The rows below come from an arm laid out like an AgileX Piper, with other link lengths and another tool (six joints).
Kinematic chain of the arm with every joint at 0, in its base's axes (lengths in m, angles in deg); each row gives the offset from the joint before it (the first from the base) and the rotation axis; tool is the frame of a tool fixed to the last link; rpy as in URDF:
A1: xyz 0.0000 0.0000 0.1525 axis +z
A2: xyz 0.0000 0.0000 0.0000 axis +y
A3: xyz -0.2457 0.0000 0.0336 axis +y
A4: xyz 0.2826 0.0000 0.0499 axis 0.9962 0 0.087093
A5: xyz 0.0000 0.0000 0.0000 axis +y
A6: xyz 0.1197 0.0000 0.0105 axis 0.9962 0 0.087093
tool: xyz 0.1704 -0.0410 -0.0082 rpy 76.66 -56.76 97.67
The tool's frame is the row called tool.
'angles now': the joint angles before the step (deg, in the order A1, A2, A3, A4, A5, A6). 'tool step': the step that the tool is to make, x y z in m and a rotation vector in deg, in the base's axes. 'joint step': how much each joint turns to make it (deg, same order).
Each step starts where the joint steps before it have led.
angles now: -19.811, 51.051, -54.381, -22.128, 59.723, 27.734
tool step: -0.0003, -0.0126, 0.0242, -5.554, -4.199, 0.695
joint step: 0.013, -4.509, 2.398, -3.854, -3.925, 0.398
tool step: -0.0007, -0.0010, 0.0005, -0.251, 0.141, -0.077
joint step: 0.009, 0.004, 0.007, -0.304, 0.048, 0.017
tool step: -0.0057, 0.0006, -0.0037, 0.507, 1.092, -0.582
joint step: -0.026, -0.001, -0.003, 0.021, 1.329, -0.029
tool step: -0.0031, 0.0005, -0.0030, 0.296, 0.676, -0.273
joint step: 0.005, -0.014, 0.175, -0.001, 0.641, -0.001
